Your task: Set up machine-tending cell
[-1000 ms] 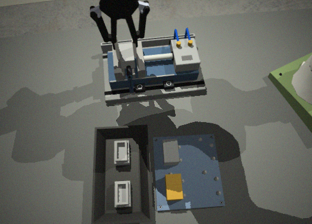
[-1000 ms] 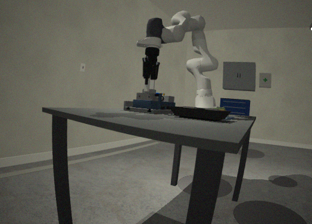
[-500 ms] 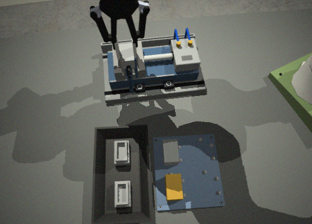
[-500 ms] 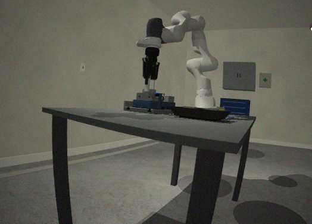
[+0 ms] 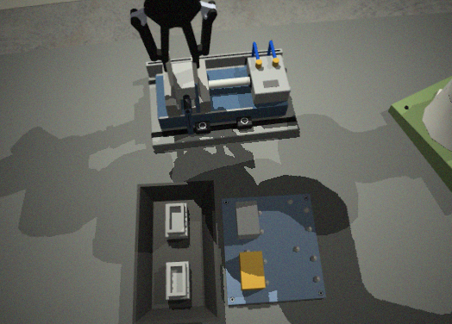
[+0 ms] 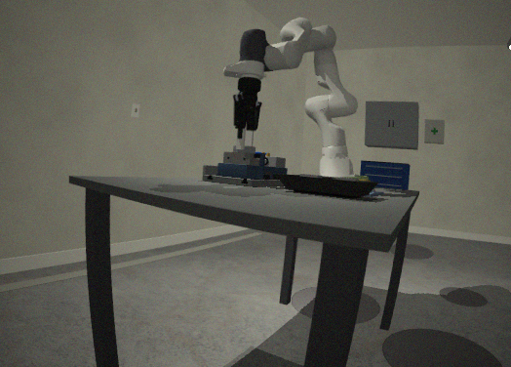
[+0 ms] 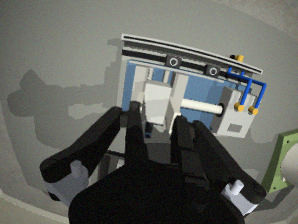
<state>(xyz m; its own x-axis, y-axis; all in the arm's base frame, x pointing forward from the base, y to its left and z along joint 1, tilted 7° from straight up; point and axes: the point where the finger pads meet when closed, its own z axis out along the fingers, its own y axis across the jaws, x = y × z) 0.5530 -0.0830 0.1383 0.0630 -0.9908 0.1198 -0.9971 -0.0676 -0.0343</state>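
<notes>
Right now the fixed jaw is 30 mm ahead of my hand and 60 mm below it. From my hand the other things lie so: work stop 50 mm to the left, 50 mm below; moving jaw 40 mm behind, 60 mm below; vise 70 mm behind, 100 mm below.
</notes>
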